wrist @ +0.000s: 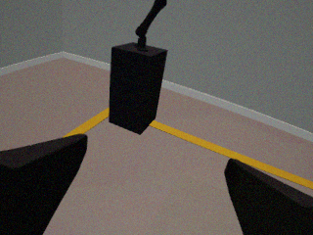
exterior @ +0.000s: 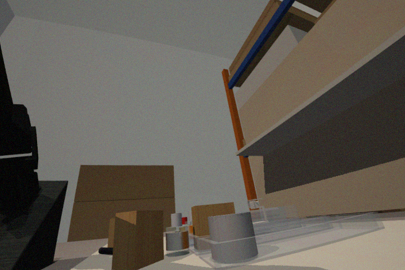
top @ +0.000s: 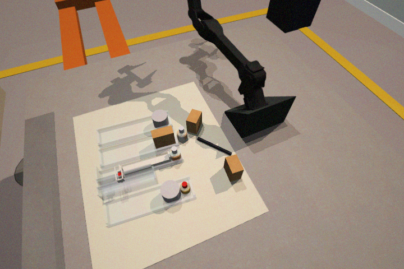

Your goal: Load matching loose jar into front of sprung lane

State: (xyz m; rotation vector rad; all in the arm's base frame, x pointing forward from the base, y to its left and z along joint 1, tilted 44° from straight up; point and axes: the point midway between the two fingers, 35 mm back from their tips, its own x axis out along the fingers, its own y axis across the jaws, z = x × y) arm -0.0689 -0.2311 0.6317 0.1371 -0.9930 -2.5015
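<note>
My gripper tip is now 600 mm to the right of the cream mat, 490 mm short of it and 390 mm above it. Round my gripper tip: red-lidded jar (760 mm to the left, 450 mm ahead, 350 mm below); then clear pusher lane (640 mm to the left, 580 mm ahead, 370 mm below); then black rod (650 mm to the left, 380 mm below, 280 mm ahead).
</note>
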